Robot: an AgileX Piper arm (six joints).
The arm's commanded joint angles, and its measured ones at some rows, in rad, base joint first. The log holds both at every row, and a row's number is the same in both.
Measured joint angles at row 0: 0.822 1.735 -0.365 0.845 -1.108 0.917
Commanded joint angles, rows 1 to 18: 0.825 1.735 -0.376 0.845 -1.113 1.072; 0.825 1.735 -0.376 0.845 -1.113 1.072; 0.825 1.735 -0.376 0.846 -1.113 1.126; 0.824 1.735 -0.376 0.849 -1.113 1.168; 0.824 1.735 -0.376 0.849 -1.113 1.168; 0.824 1.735 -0.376 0.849 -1.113 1.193; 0.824 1.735 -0.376 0.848 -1.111 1.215; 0.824 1.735 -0.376 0.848 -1.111 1.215; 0.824 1.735 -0.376 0.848 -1.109 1.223; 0.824 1.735 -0.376 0.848 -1.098 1.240; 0.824 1.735 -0.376 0.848 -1.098 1.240; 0.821 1.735 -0.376 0.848 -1.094 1.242; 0.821 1.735 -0.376 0.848 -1.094 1.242; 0.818 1.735 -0.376 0.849 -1.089 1.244; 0.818 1.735 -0.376 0.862 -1.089 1.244; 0.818 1.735 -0.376 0.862 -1.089 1.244; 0.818 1.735 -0.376 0.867 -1.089 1.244; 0.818 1.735 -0.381 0.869 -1.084 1.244
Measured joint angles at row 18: 0.822 1.735 -0.368 0.863 -1.098 1.240
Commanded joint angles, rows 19 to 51: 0.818 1.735 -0.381 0.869 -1.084 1.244; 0.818 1.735 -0.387 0.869 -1.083 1.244; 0.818 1.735 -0.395 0.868 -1.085 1.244; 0.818 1.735 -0.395 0.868 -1.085 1.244; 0.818 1.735 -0.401 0.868 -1.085 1.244; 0.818 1.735 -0.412 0.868 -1.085 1.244; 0.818 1.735 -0.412 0.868 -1.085 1.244; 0.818 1.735 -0.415 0.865 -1.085 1.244; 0.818 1.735 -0.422 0.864 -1.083 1.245; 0.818 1.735 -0.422 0.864 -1.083 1.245; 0.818 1.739 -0.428 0.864 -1.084 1.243; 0.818 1.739 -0.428 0.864 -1.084 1.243; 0.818 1.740 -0.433 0.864 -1.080 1.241; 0.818 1.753 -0.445 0.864 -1.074 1.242; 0.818 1.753 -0.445 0.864 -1.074 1.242; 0.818 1.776 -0.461 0.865 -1.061 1.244; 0.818 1.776 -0.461 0.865 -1.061 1.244; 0.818 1.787 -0.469 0.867 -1.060 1.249; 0.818 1.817 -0.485 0.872 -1.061 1.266; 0.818 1.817 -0.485 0.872 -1.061 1.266; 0.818 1.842 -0.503 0.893 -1.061 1.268; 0.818 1.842 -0.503 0.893 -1.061 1.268; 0.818 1.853 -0.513 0.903 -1.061 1.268; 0.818 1.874 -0.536 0.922 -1.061 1.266; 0.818 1.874 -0.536 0.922 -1.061 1.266; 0.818 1.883 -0.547 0.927 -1.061 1.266; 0.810 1.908 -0.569 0.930 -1.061 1.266; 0.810 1.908 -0.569 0.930 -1.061 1.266; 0.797 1.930 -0.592 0.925 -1.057 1.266; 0.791 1.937 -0.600 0.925 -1.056 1.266; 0.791 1.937 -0.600 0.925 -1.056 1.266; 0.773 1.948 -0.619 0.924 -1.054 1.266; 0.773 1.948 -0.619 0.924 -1.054 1.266
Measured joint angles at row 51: 0.795 1.936 -0.593 0.924 -1.056 1.266
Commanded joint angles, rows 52 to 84: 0.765 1.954 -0.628 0.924 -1.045 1.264; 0.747 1.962 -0.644 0.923 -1.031 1.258; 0.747 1.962 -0.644 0.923 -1.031 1.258; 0.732 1.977 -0.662 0.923 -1.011 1.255; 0.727 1.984 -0.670 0.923 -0.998 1.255; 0.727 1.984 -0.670 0.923 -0.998 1.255; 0.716 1.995 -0.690 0.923 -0.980 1.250; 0.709 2.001 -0.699 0.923 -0.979 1.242; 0.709 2.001 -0.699 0.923 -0.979 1.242; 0.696 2.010 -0.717 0.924 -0.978 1.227; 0.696 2.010 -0.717 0.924 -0.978 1.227; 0.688 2.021 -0.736 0.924 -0.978 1.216; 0.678 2.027 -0.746 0.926 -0.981 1.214; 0.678 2.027 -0.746 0.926 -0.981 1.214; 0.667 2.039 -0.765 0.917 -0.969 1.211; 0.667 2.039 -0.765 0.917 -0.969 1.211; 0.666 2.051 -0.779 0.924 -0.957 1.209; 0.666 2.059 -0.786 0.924 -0.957 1.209; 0.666 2.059 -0.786 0.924 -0.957 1.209; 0.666 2.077 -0.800 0.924 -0.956 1.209; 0.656 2.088 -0.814 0.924 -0.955 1.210; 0.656 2.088 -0.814 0.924 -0.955 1.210; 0.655 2.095 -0.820 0.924 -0.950 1.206; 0.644 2.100 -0.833 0.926 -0.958 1.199; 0.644 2.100 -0.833 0.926 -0.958 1.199; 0.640 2.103 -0.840 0.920 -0.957 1.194; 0.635 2.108 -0.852 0.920 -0.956 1.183; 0.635 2.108 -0.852 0.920 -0.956 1.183; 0.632 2.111 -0.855 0.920 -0.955 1.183; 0.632 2.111 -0.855 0.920 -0.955 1.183; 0.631 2.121 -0.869 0.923 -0.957 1.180; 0.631 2.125 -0.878 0.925 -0.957 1.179; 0.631 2.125 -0.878 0.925 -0.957 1.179
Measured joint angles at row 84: 0.637 2.115 -0.856 0.929 -0.953 1.203
